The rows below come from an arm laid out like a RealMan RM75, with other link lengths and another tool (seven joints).
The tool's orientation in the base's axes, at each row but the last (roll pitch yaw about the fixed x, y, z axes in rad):
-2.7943, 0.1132, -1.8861
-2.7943, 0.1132, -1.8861
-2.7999, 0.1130, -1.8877
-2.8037, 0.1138, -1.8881
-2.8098, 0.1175, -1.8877
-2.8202, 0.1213, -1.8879
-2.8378, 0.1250, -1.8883
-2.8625, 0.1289, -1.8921
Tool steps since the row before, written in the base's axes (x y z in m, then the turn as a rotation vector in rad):
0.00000, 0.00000, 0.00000, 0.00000, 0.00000, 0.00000
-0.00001, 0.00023, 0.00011, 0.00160, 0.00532, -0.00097
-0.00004, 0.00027, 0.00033, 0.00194, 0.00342, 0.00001
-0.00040, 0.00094, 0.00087, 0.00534, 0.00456, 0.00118
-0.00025, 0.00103, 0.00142, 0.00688, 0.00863, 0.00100
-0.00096, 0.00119, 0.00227, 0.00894, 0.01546, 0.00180
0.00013, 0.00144, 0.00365, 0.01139, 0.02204, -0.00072
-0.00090, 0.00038, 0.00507, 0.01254, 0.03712, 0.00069
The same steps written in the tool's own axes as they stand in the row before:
0.00000, 0.00000, 0.00000, 0.00000, 0.00000, 0.00000
-0.00023, 0.00005, -0.00011, -0.00541, 0.00066, 0.00145
-0.00028, 0.00001, -0.00032, -0.00383, -0.00059, 0.00066
-0.00086, 0.00038, -0.00096, -0.00609, -0.00361, 0.00075
-0.00106, 0.00010, -0.00142, -0.01039, -0.00357, 0.00146
-0.00110, 0.00054, -0.00245, -0.01757, -0.00338, 0.00147
-0.00185, -0.00072, -0.00339, -0.02421, -0.00263, 0.00477
-0.00073, -0.00045, -0.00509, -0.03894, 0.00103, 0.00423

